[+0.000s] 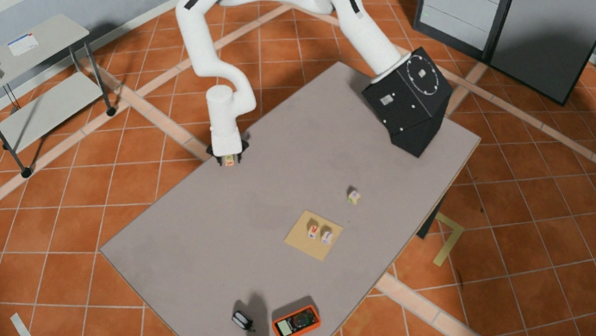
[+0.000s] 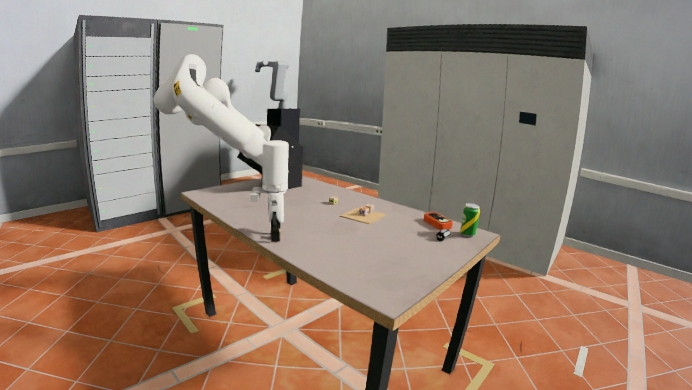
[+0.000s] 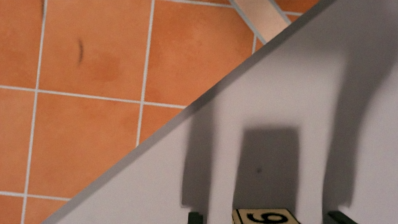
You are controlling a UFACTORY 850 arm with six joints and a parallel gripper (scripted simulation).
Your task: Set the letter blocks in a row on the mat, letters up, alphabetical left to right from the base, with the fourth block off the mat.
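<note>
My hand is 50 mm short of the tan mat, 420 mm to the right of it and 20 mm above it. Round my hand: green can: 480 mm ahead, 550 mm to the left, 40 mm above; orange multimeter: 330 mm ahead, 570 mm to the left; small black device: 420 mm ahead, 450 mm to the left.
</note>
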